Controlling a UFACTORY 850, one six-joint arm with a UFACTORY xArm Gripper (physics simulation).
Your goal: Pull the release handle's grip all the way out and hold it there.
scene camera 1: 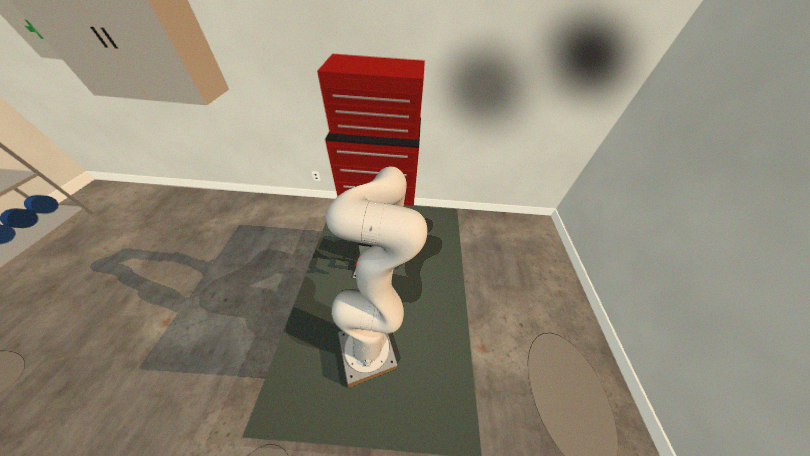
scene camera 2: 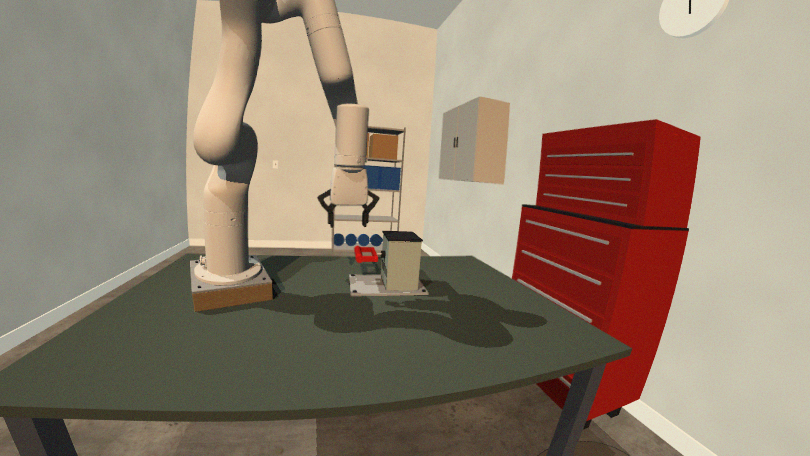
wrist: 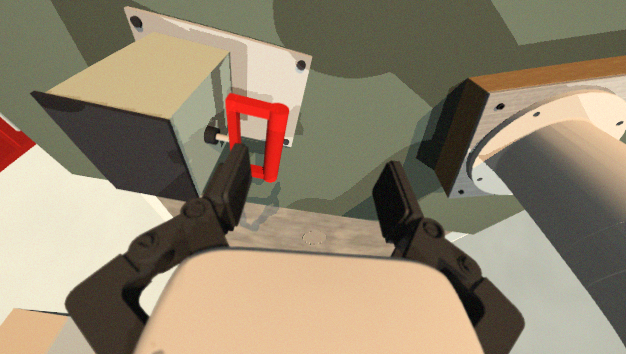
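The release handle's red grip [scene camera 2: 357, 254] [wrist: 275, 142] is a rectangular loop on a short pale rod. The rod enters a black collar [wrist: 211, 134] on the side of a beige box [scene camera 2: 403, 263] [wrist: 140, 75] with a dark top. The box stands on a light base plate [scene camera 2: 365, 285] [wrist: 270, 65]. My gripper [scene camera 2: 348, 216] [wrist: 316, 168] is open and empty, pointing down above the grip in the scene camera 2 view. In the wrist view the left finger overlaps a lower corner of the grip. In the scene camera 1 view the arm hides the gripper and most of the handle.
The arm's base block [scene camera 1: 371, 375] [scene camera 2: 232, 295] [wrist: 462, 130] stands on the green table [scene camera 1: 430, 390] [scene camera 2: 283, 362], on the grip's side of the box. A red tool cabinet [scene camera 1: 374, 104] [scene camera 2: 600, 181] stands beyond the table. A shelf rack [scene camera 2: 402, 152] is in the background.
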